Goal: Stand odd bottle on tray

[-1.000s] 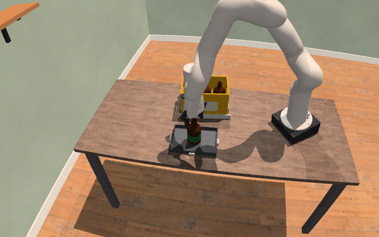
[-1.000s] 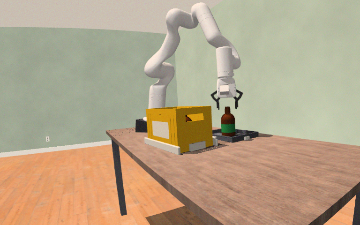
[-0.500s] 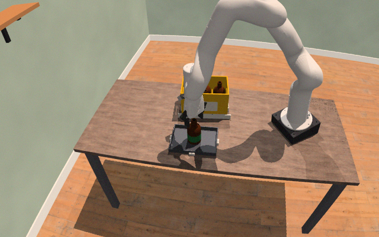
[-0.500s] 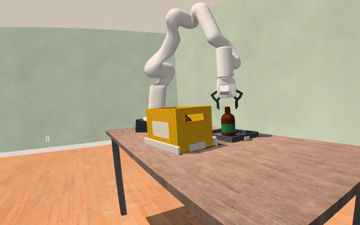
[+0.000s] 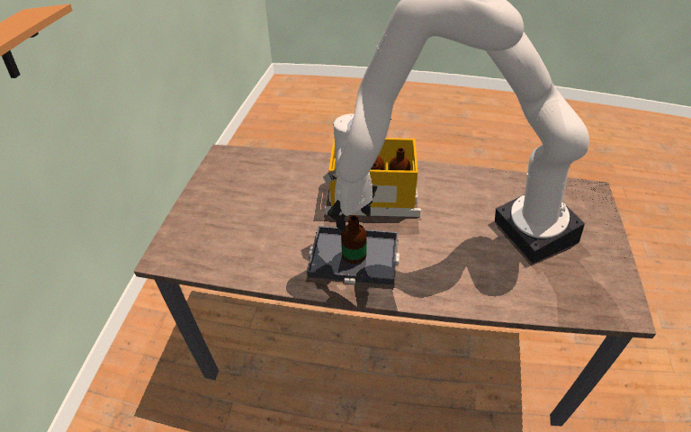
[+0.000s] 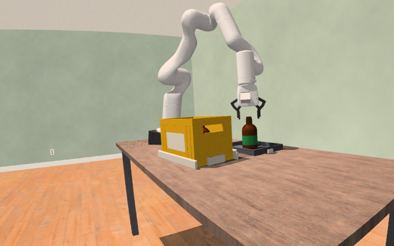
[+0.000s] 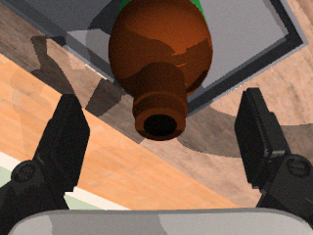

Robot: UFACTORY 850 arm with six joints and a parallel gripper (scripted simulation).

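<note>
The dark tray is 150 mm below my hand. Also, from my hand: yellow crate (290 mm to the right, 70 mm below, 40 mm behind).
</note>
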